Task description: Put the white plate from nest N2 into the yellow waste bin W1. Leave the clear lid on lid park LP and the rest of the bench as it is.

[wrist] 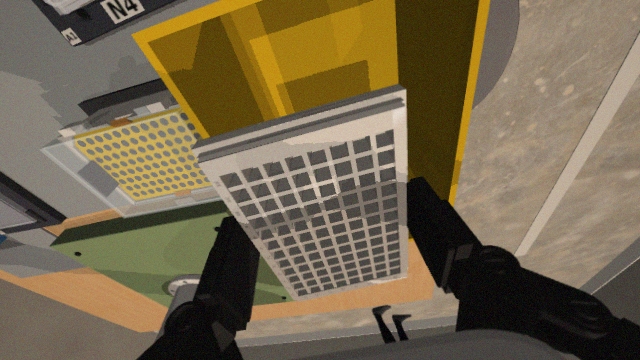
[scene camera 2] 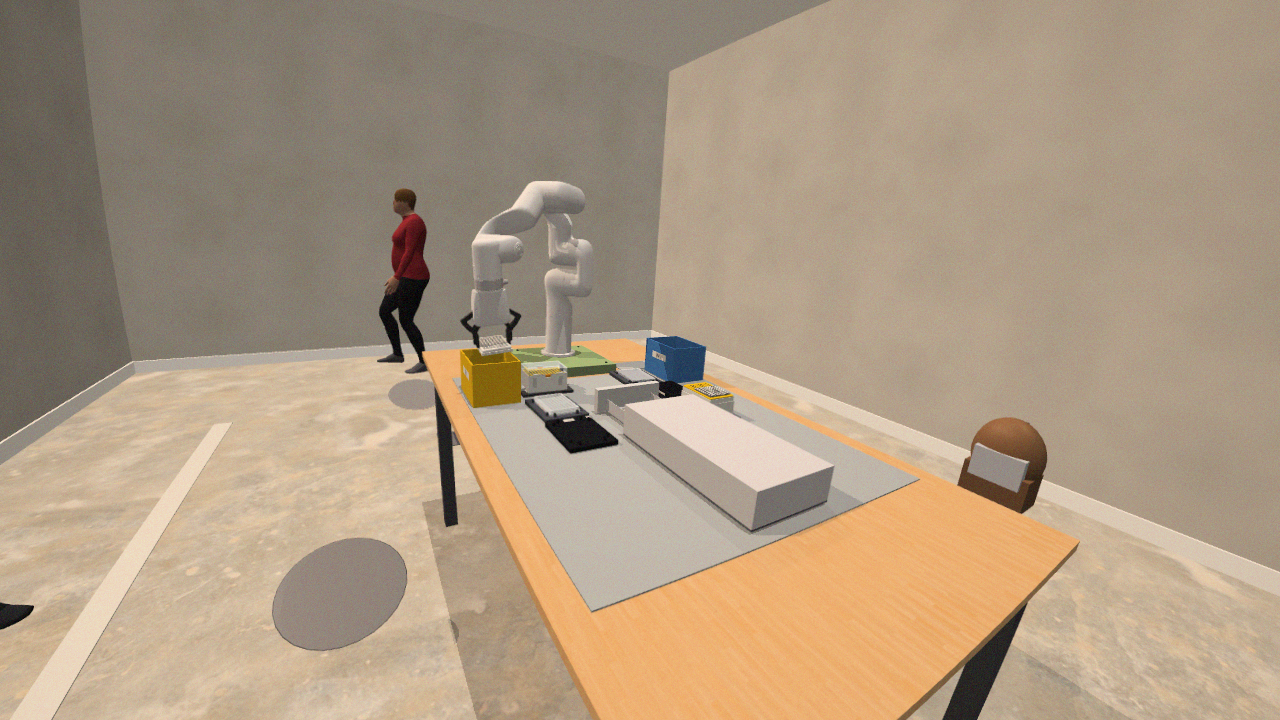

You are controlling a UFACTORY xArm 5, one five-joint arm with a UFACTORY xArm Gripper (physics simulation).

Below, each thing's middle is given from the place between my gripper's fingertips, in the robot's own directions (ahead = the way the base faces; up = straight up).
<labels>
Now: hand 360 mm short of the yellow-topped rack [scene camera 2: 712,394], 500 mm to the right of it and 100 mm above it.
</labels>
